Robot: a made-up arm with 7 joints. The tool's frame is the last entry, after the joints.
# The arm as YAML. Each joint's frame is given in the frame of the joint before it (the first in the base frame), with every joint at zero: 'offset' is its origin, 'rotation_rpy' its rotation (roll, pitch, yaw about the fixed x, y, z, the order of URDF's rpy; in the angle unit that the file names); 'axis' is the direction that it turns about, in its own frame. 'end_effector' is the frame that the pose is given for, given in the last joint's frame.
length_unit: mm
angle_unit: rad
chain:
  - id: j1
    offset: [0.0, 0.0, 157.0]
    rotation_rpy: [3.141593, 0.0, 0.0]
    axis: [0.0, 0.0, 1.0]
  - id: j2
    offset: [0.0, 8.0, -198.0]
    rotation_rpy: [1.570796, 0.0, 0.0]
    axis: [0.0, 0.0, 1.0]
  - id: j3
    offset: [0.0, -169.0, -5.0]
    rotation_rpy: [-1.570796, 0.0, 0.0]
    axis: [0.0, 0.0, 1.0]
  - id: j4
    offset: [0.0, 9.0, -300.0]
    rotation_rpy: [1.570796, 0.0, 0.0]
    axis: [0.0, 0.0, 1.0]
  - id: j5
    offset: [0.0, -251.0, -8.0]
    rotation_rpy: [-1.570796, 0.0, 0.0]
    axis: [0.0, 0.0, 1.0]
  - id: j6
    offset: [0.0, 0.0, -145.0]
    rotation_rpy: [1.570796, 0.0, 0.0]
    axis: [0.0, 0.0, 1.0]
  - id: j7
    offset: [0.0, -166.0, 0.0]
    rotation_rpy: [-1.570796, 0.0, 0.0]
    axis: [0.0, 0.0, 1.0]
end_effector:
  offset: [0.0, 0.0, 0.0]
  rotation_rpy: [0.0, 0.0, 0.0]
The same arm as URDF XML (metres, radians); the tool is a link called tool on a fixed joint. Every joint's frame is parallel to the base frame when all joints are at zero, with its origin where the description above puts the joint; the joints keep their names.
<robot name="arm">
<joint name="j1" type="continuous"><parent link="base"/><child link="link1"/><origin xyz="0 0 0.157" rpy="0 0 0"/><axis xyz="0 0 -1"/></joint>
<joint name="j2" type="continuous"><parent link="link1"/><child link="link2"/><origin xyz="0 -0.008 0.198" rpy="0 0 0"/><axis xyz="0 1 0"/></joint>
<joint name="j3" type="continuous"><parent link="link2"/><child link="link3"/><origin xyz="0 -0.005 0.169" rpy="0 0 0"/><axis xyz="0 0 -1"/></joint>
<joint name="j4" type="continuous"><parent link="link3"/><child link="link4"/><origin xyz="0 -0.009 0.3" rpy="0 0 0"/><axis xyz="0 1 0"/></joint>
<joint name="j5" type="continuous"><parent link="link4"/><child link="link5"/><origin xyz="0 -0.008 0.251" rpy="0 0 0"/><axis xyz="0 0 -1"/></joint>
<joint name="j6" type="continuous"><parent link="link5"/><child link="link6"/><origin xyz="0 0 0.145" rpy="0 0 0"/><axis xyz="0 1 0"/></joint>
<joint name="j7" type="continuous"><parent link="link6"/><child link="link7"/><origin xyz="0 0 0.166" rpy="0 0 0"/><axis xyz="0 0 -1"/></joint>
<joint name="tool_fixed" type="fixed"><parent link="link7"/><child link="tool"/><origin xyz="0 0 0" rpy="-3.1416 0 0"/></joint>
<link name="base"/>
<link name="link1"/>
<link name="link2"/>
<link name="link3"/>
<link name="link4"/>
<link name="link5"/>
<link name="link6"/>
<link name="link7"/>
<link name="tool"/>
</robot>

